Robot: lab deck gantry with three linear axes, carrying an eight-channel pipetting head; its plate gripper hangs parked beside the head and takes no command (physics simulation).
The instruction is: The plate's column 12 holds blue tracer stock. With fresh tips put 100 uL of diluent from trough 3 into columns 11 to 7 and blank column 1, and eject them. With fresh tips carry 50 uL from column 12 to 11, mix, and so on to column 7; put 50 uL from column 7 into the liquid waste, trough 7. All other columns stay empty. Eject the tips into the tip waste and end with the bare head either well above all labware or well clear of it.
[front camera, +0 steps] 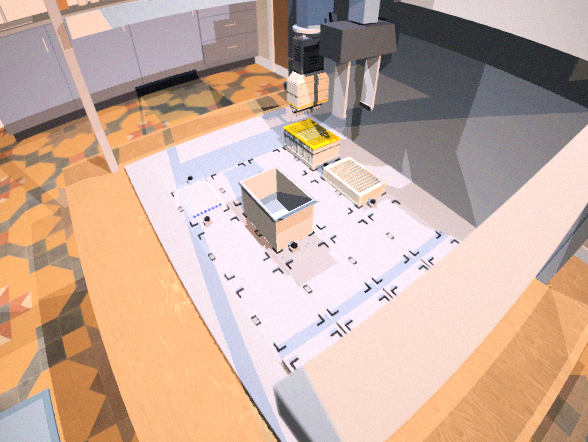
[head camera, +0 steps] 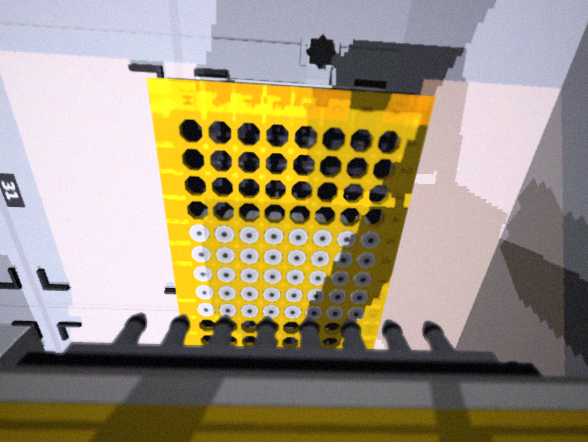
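The pipetting head (front camera: 307,92) is raised at the back, by the far side of the yellow tip rack (front camera: 327,154) (head camera: 172,235). Its nozzles (head camera: 267,327) are bare. In the head camera the rack shows empty holes in its upper rows, white tips in several middle rows, and dark holes near the nozzles; its last row is hidden. The parked plate gripper (front camera: 356,111) is open and empty. The plate (front camera: 200,192) has a blue column (front camera: 207,210) along its near edge; its other wells look pale. The trough reservoir (front camera: 341,189) stands in front of the rack; its liquids cannot be told.
The tall open waste bin (front camera: 295,229) stands between the plate and the reservoir. Small dark-topped posts (front camera: 293,245) (head camera: 321,51) stand on the deck. A pale gantry beam (front camera: 440,295) crosses the near right, and a thin upright (front camera: 86,95) stands at the left.
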